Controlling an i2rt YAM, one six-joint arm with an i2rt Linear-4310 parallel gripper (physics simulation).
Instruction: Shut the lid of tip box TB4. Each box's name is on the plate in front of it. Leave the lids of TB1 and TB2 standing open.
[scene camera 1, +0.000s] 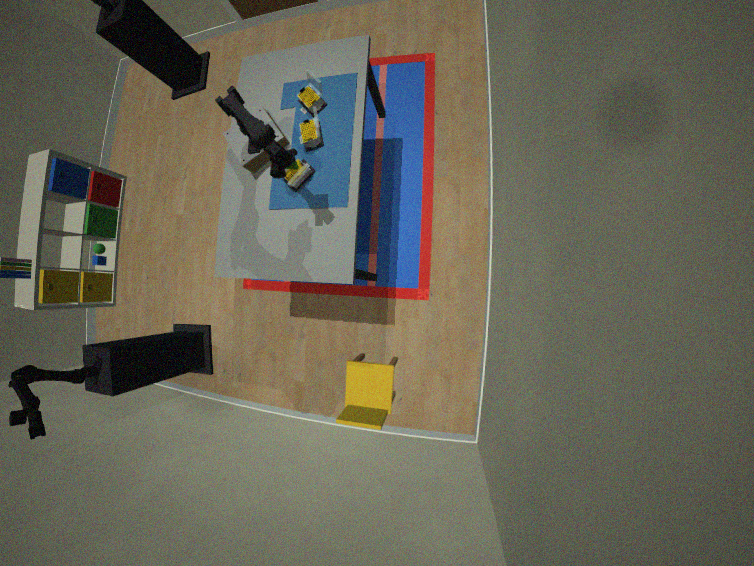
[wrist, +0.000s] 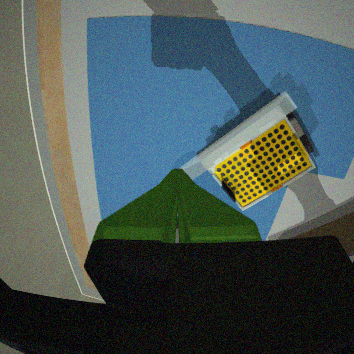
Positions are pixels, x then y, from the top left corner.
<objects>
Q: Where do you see a clear lid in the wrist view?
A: At 259, 121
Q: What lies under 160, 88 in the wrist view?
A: A blue mat.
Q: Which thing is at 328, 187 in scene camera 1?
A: A blue mat.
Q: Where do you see the gripper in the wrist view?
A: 176, 177
</objects>
